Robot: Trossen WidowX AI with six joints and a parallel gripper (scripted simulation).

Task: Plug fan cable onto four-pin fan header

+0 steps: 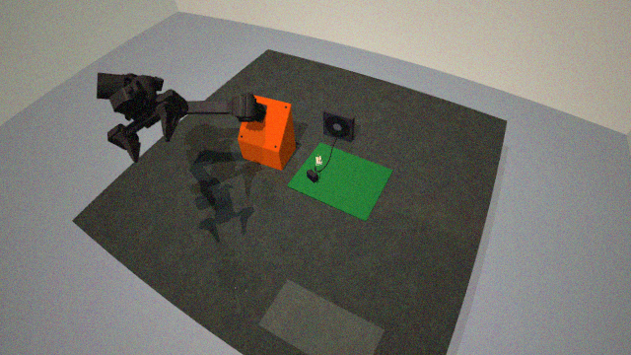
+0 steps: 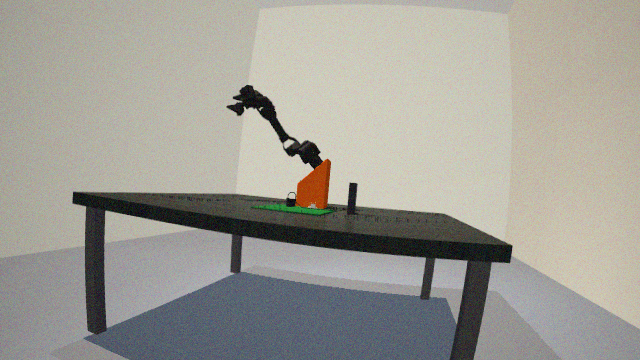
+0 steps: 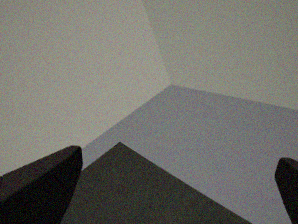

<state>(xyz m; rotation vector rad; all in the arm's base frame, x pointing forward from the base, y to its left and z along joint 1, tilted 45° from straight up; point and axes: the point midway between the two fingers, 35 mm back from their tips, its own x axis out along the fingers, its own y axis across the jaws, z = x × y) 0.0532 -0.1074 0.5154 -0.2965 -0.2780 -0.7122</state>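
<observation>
Now: the dark fan plug 150 mm ahead of my gripper tip, 390 mm to the left of it and 440 mm below it. From my gripper tip the other things lie so: dark square fan (150 mm ahead, 630 mm to the left, 400 mm below); green board (250 mm ahead, 440 mm to the left, 470 mm below).
</observation>
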